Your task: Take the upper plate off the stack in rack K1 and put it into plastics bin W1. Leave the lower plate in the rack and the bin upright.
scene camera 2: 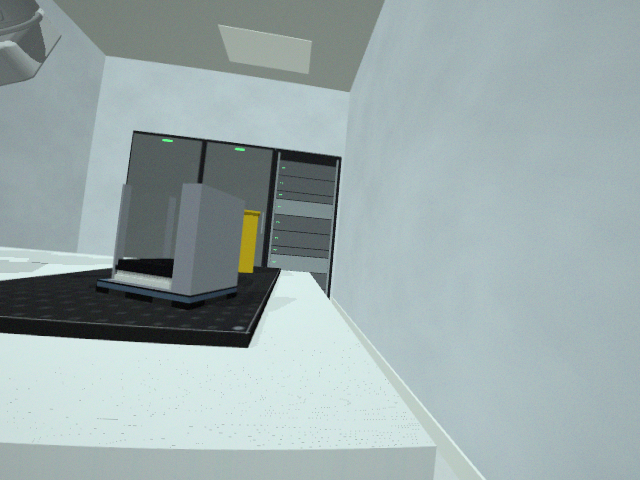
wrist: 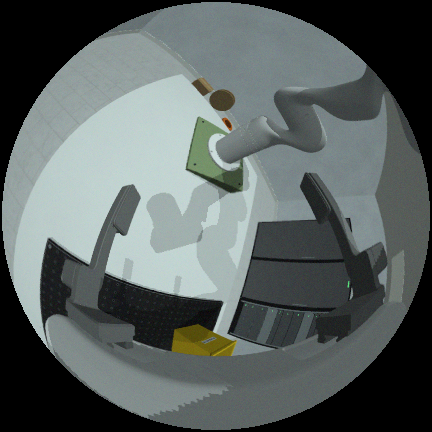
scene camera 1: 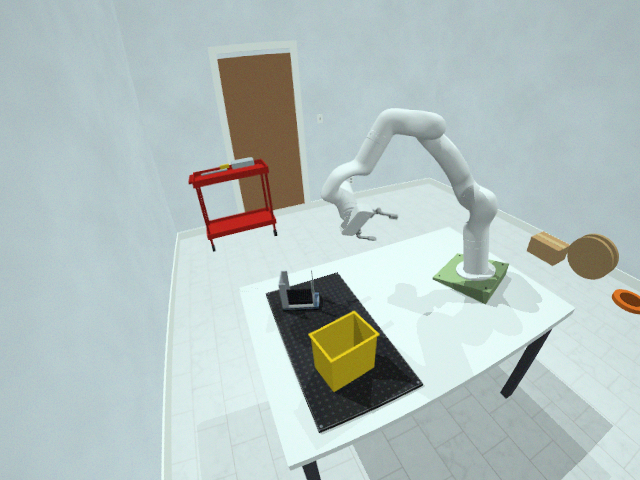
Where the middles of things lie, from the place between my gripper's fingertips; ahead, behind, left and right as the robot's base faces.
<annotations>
My gripper is now 410 mm short of the black plate (scene camera 2: 163, 267), 50 mm to the left of it and 240 mm above it. From my hand the other things lie so: yellow bin W1 (scene camera 1: 343, 350): 400 mm ahead, 340 mm to the left, 190 mm below.
</annotations>
